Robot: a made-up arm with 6 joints. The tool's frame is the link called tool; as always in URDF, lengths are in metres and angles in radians. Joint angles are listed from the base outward. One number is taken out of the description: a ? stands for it. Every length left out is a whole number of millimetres.
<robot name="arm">
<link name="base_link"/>
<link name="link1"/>
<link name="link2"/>
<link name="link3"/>
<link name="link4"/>
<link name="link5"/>
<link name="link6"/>
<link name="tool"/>
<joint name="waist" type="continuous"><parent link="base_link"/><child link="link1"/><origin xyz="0 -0.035 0.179" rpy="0 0 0"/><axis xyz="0 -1 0"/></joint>
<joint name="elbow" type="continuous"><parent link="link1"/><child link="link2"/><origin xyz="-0.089 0 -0.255" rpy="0 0 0"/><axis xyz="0 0 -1"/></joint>
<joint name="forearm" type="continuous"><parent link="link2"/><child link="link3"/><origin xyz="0.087 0.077 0" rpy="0 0 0"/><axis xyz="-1 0 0"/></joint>
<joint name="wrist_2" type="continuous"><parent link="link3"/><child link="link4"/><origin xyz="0 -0.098 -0.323" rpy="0 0 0"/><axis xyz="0 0 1"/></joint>
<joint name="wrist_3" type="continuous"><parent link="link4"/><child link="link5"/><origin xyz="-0.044 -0.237 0" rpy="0 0 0"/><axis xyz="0 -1 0"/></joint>
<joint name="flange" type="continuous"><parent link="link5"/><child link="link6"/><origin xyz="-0.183 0 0.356" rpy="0 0 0"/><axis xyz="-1 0 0"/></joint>
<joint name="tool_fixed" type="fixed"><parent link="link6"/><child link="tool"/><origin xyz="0 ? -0.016" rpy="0 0 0"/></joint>
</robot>
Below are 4 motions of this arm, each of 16 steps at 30 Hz.
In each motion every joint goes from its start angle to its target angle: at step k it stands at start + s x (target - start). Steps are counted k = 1, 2, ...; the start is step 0. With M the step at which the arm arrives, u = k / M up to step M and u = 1 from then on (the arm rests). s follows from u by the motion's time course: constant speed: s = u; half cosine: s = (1 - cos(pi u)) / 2; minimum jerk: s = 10 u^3 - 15 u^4 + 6 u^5.
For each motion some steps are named. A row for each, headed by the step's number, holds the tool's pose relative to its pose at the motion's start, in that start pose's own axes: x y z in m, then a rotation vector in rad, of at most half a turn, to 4 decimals.
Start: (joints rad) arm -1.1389 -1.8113 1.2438 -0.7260 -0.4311 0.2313
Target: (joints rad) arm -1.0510 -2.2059 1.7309 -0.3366 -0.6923 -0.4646
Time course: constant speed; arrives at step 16
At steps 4, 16:
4: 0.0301 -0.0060 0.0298 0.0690 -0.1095 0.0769
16: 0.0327 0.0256 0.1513 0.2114 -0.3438 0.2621

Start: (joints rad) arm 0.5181 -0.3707 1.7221 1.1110 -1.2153 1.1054
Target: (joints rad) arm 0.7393 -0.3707 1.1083 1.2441 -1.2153 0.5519
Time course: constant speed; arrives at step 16
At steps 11, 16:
11: 0.0053 -0.0005 -0.0582 0.4735 -0.2983 -0.2014
16: 0.0050 0.0036 -0.0826 0.6725 -0.4483 -0.2836

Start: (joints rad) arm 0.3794 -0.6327 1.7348 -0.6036 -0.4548 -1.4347
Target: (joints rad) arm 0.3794 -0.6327 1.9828 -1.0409 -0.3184 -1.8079
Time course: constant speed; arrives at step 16
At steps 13, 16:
13: -0.0979 -0.0130 -0.0858 0.3031 -0.3804 0.2590
16: -0.1116 -0.0183 -0.1111 0.3696 -0.4545 0.3423

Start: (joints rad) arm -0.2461 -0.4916 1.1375 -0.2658 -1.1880 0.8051
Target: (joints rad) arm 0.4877 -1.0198 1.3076 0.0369 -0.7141 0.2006
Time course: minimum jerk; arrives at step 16
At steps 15, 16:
15: -0.3059 0.1984 -0.0446 0.2117 -0.7836 -1.0368
16: -0.3061 0.1992 -0.0447 0.2112 -0.7853 -1.0386

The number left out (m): -0.086
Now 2 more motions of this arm.
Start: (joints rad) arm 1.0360 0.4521 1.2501 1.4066 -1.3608 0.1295
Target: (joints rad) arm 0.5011 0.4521 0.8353 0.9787 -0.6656 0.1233
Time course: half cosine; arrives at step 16
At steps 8, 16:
8: -0.0468 0.0530 -0.1056 0.0428 -0.4180 0.0605
16: -0.0345 0.1064 -0.2693 0.1698 -0.7861 0.1463

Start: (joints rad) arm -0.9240 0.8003 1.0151 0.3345 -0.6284 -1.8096
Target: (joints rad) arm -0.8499 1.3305 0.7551 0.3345 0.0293 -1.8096
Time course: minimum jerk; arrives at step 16
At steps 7, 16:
7: -0.0581 -0.1007 0.0142 0.2091 0.0006 0.1470
16: -0.1590 -0.2666 -0.0492 0.5197 -0.1272 0.4198

